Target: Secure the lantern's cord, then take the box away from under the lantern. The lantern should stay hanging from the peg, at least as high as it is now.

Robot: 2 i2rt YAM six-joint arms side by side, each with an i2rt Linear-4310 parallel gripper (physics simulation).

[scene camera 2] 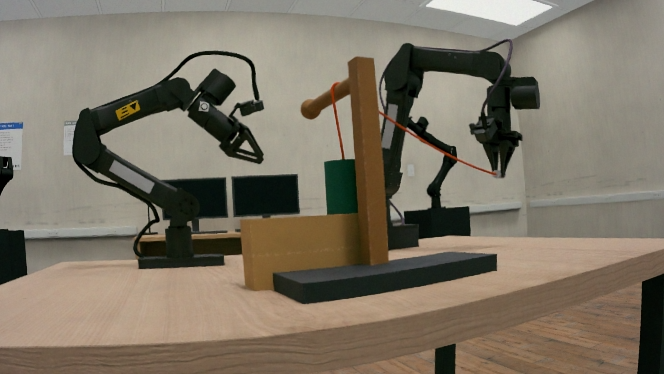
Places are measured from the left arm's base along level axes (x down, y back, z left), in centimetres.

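Pixels of known places: left gripper, between the fingertips: (498, 177); right gripper, between the fingertips: (262, 159); right arm's base, origin of its link: (180, 261).
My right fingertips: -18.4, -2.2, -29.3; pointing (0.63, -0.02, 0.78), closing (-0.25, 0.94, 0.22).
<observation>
For each thing: its top centre in the pictures, then the offset to it from my right fingertips, as dx, dy, dz. "pt": a spot on its surface instead. Level surfaces: height alone.
- green lantern, centre of its top: (343, 161) +5.3, -37.6, +4.3
- tan box, centre of its top: (309, 215) +13.2, -37.9, -1.7
- orange-red cord, a spot on its surface: (338, 125) pt -0.6, -36.7, +4.3
- wooden peg, centre of its top: (331, 89) -8.0, -31.5, +5.5
- post, centre of its top: (360, 60) -9.8, -43.0, +6.0
- dark flat base, a spot on its surface: (390, 276) pt +21.3, -53.7, +3.0
- wooden table, height of its surface: dx +23.2
- left arm's mount, a spot on its surface: (404, 237) pt +20.4, -1.4, +34.6
The green lantern (341, 187) is upright over the tan box (300, 247); its lower end meets the box's top edge in this view, and whether they touch cannot be told. The orange-red cord (339, 125) runs up from the lantern over the wooden peg (325, 103), then from behind the post (368, 165) in a nearly straight line down to my left gripper. My left gripper (499, 173), at the right of the picture, is shut on the cord's end, where a small pale piece shows. My right gripper (257, 158), at the left, is open, up and left of the lantern, clear of the box.
The post stands on a dark flat base (390, 276) in front of the box on the wooden table (150, 320). The right arm's mount (180, 261) is at the back left. The left arm's mount (404, 237) is behind the post. Monitors (265, 195) stand in the background.
</observation>
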